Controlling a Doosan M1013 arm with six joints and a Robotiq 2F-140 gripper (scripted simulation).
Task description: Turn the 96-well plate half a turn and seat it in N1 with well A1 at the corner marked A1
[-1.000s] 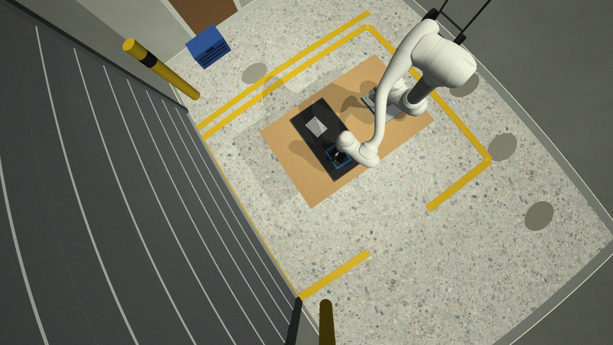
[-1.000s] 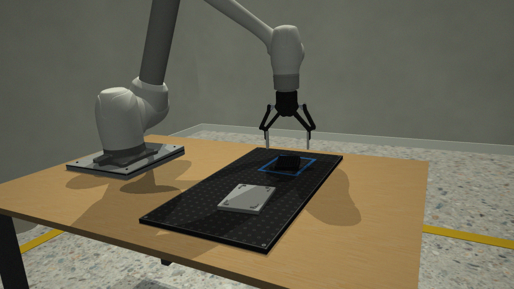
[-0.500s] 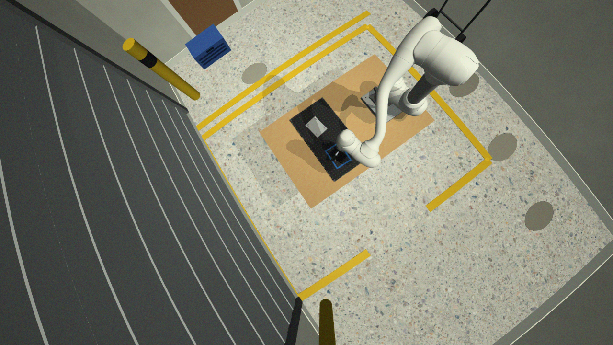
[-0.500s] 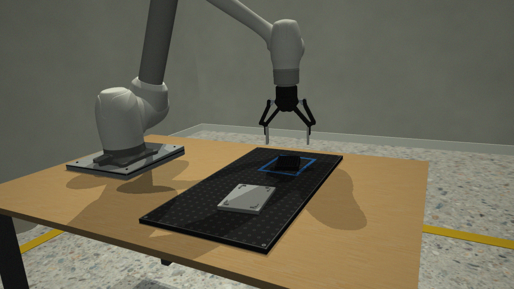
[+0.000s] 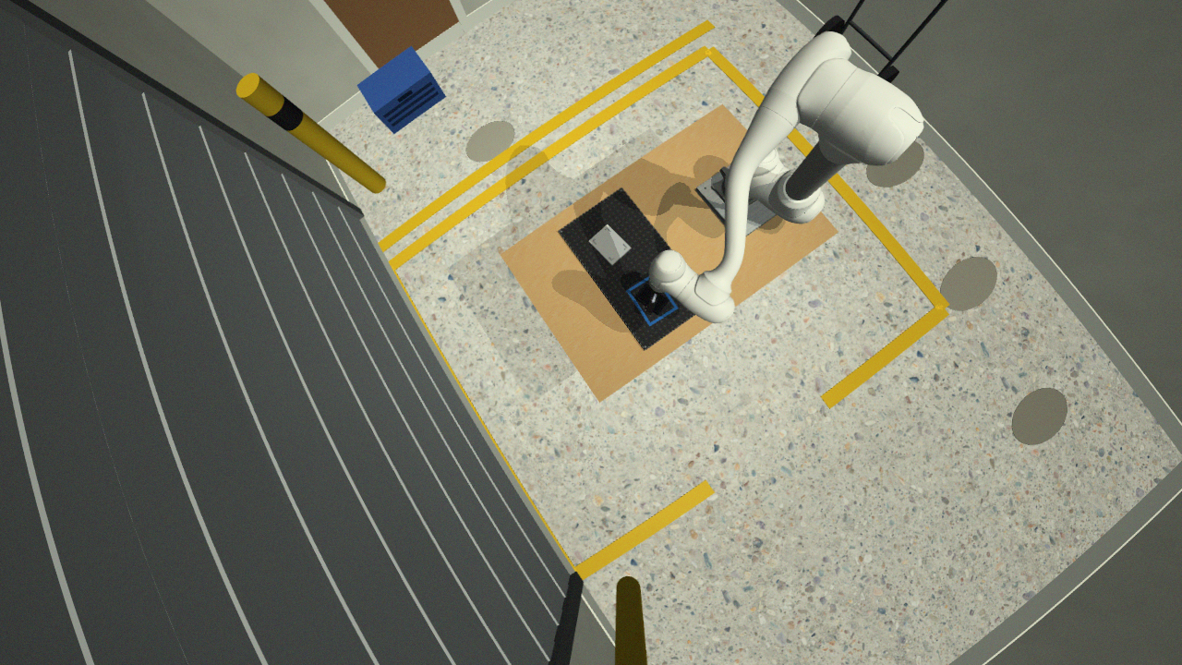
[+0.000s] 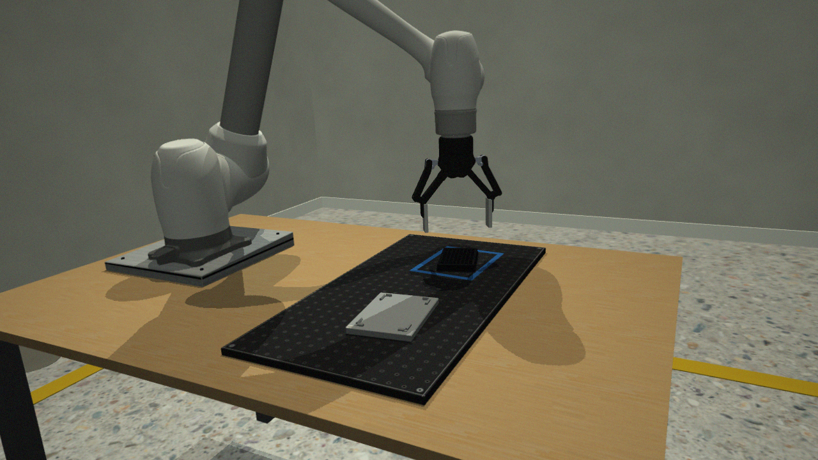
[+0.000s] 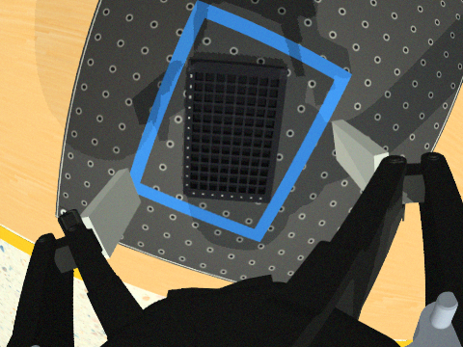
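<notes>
Now: hand 80 mm above the black 96-well plate. Also, from my hand: A1 mark: 410 mm to the right, 80 mm below, 10 mm behind; then grey plate nest N1: 320 mm to the right, 80 mm below, 20 mm ahead.
</notes>
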